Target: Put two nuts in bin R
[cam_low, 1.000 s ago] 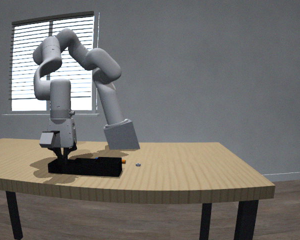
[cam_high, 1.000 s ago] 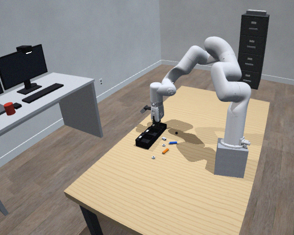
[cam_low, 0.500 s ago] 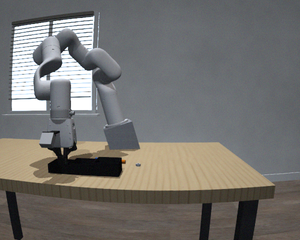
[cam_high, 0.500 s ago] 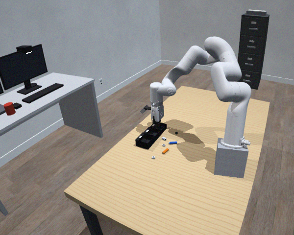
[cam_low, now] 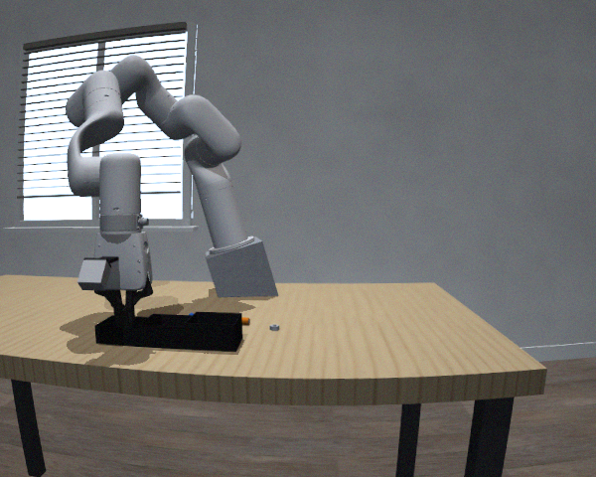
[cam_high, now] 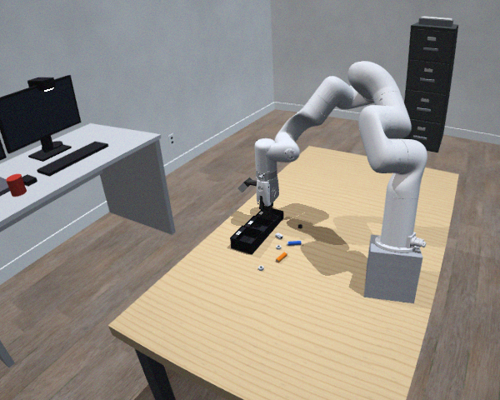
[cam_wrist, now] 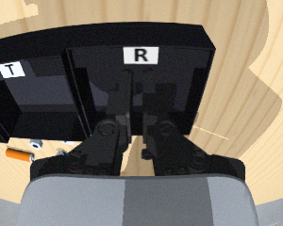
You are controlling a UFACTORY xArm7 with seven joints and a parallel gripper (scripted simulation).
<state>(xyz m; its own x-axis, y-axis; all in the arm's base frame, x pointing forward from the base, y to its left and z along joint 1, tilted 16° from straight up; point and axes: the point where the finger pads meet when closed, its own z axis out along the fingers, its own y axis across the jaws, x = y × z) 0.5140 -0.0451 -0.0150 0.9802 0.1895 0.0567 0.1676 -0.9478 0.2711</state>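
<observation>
The black bin lies 8 cm to the left of my hand, 2 cm below it and 2 cm behind it. Also, from my hand: blue piece: 16 cm behind, 7 cm to the left, 3 cm below; small black piece: 12 cm behind, 4 cm below, 3 cm to the right; orange piece: 17 cm behind, 16 cm to the left, 3 cm below.
</observation>
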